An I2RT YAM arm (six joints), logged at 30 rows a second.
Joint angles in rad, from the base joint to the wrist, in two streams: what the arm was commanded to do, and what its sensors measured. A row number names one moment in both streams.
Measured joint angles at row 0:
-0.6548 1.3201 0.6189 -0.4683 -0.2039 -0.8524
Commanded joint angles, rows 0 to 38:
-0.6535 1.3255 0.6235 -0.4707 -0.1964 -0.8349
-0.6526 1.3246 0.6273 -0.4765 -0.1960 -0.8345
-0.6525 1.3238 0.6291 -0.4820 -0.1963 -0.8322
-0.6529 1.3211 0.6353 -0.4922 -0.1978 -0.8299
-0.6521 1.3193 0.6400 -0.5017 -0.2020 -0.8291
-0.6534 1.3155 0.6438 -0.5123 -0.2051 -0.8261
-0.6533 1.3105 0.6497 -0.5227 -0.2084 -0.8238
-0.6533 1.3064 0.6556 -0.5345 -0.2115 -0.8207
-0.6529 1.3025 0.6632 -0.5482 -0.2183 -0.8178
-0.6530 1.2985 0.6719 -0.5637 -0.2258 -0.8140
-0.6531 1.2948 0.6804 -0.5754 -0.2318 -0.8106
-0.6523 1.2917 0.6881 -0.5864 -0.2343 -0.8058
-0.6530 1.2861 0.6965 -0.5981 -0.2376 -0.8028
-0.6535 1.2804 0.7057 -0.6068 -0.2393 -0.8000
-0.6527 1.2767 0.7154 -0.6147 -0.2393 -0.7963
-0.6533 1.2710 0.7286 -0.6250 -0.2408 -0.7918
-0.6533 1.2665 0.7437 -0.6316 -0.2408 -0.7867
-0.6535 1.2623 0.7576 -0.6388 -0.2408 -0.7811
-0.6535 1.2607 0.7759 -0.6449 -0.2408 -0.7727
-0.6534 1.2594 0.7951 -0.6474 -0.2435 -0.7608
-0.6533 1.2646 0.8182 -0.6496 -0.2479 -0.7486
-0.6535 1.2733 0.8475 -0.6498 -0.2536 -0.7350
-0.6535 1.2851 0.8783 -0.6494 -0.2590 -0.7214
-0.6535 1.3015 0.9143 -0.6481 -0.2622 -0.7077
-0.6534 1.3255 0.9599 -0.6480 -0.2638 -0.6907
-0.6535 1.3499 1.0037 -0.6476 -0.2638 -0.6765
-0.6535 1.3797 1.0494 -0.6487 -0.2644 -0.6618
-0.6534 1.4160 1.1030 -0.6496 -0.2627 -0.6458
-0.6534 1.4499 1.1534 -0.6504 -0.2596 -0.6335
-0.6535 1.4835 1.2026 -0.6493 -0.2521 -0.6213
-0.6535 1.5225 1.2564 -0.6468 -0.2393 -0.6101
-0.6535 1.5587 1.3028 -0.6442 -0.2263 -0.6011
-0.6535 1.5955 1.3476 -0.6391 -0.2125 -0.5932
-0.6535 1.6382 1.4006 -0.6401 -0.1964 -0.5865
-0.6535 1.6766 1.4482 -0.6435 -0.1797 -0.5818
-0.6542 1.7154 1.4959 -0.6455 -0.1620 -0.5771
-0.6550 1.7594 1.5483 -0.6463 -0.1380 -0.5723
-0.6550 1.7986 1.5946 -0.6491 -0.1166 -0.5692
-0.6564 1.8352 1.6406 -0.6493 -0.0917 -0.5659
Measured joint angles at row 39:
-0.6548 1.7737 1.5570 -0.6468 -0.1715 -0.6018
